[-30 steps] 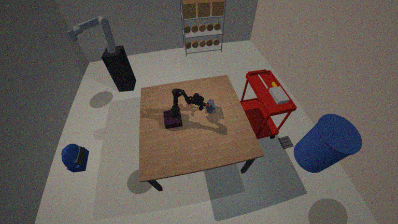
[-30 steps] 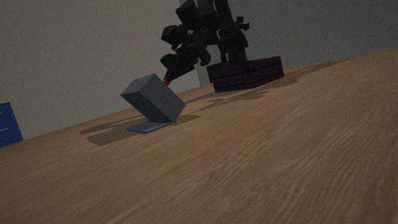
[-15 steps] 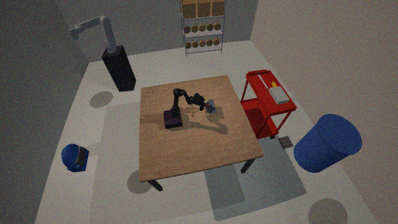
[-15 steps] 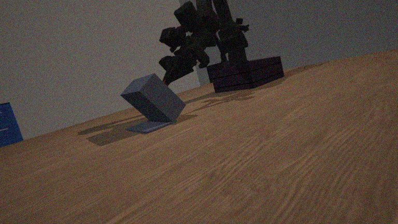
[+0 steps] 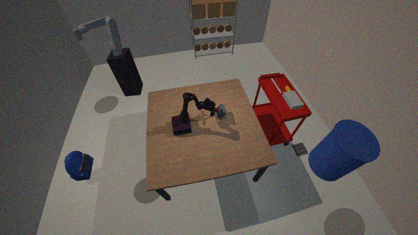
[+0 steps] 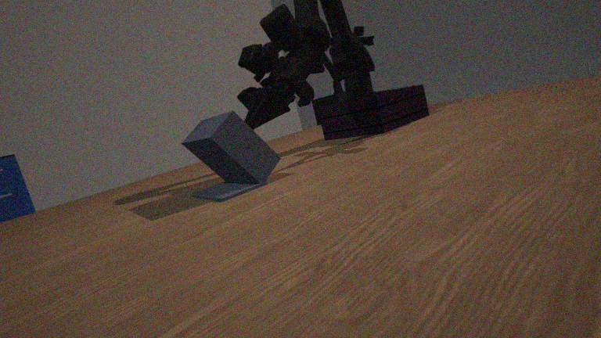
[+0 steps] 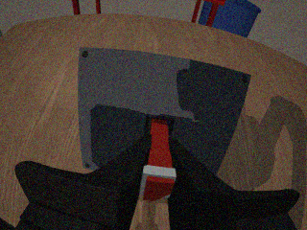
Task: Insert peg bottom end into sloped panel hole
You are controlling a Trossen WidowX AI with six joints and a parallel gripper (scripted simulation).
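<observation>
The sloped panel lies 4 cm ahead of my gripper tip and 3 cm below it. From my gripper tip the other things lie so: red peg (2 cm behind, 1 cm above).
</observation>
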